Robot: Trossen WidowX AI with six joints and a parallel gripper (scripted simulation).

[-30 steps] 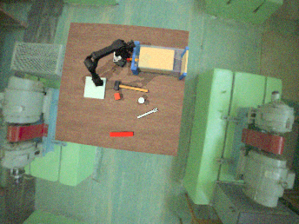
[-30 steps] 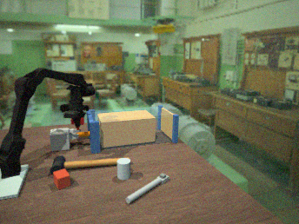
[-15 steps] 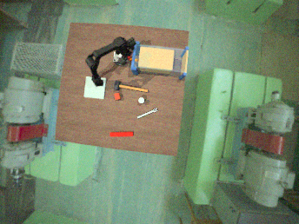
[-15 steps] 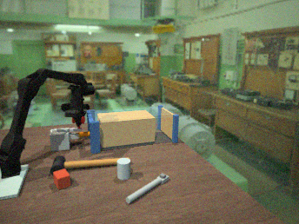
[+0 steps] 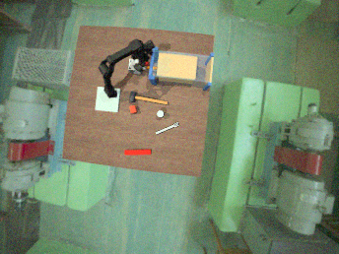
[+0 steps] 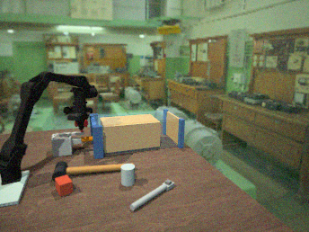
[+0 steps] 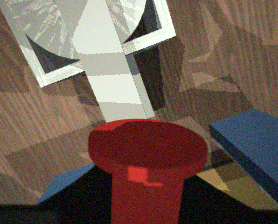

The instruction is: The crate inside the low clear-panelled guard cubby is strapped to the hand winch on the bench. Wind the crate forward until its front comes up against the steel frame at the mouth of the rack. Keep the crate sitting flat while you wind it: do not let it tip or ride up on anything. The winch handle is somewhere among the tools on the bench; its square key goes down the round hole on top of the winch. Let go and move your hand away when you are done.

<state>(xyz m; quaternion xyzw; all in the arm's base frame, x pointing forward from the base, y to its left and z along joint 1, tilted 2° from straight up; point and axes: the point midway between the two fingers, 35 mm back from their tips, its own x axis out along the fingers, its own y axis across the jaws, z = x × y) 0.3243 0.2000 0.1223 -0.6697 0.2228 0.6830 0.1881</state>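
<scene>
The blue steel frame is 60 mm ahead of my gripper tip, 10 mm to the right of it and 10 mm below it. From my gripper tip the other things lie so: winch handle (40 mm behind, 10 mm to the left, 10 mm below); red knob (20 mm above); winch (120 mm behind, 10 mm to the left, 80 mm below).
</scene>
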